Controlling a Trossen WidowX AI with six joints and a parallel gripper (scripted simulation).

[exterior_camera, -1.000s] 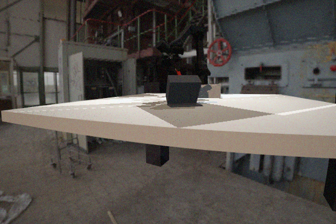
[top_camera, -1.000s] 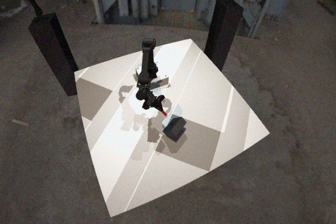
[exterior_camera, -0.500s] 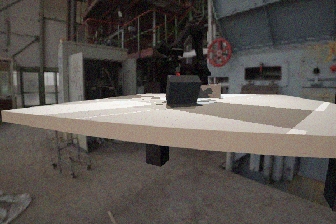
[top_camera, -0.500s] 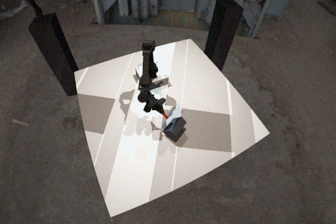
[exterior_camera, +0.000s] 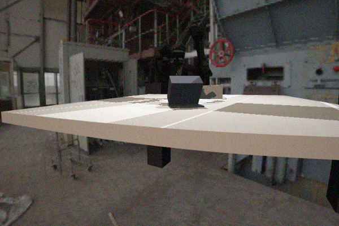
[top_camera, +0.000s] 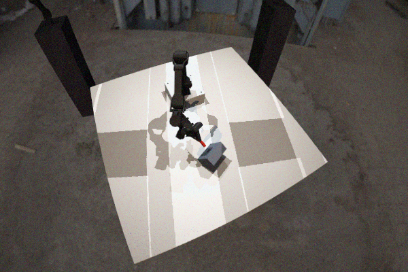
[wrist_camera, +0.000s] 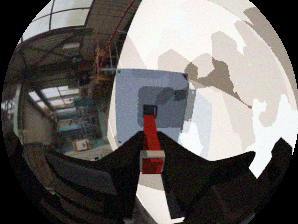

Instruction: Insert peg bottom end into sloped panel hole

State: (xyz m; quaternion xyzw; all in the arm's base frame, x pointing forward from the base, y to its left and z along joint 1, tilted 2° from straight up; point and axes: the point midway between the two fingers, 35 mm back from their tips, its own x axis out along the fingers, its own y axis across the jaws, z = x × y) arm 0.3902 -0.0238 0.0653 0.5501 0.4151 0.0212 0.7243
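The dark sloped panel block lies 60 mm ahead of my gripper tip, 50 mm to the left of it and 60 mm below it. Also, from my gripper tip: red peg: 10 mm behind, 10 mm to the right, 10 mm above.
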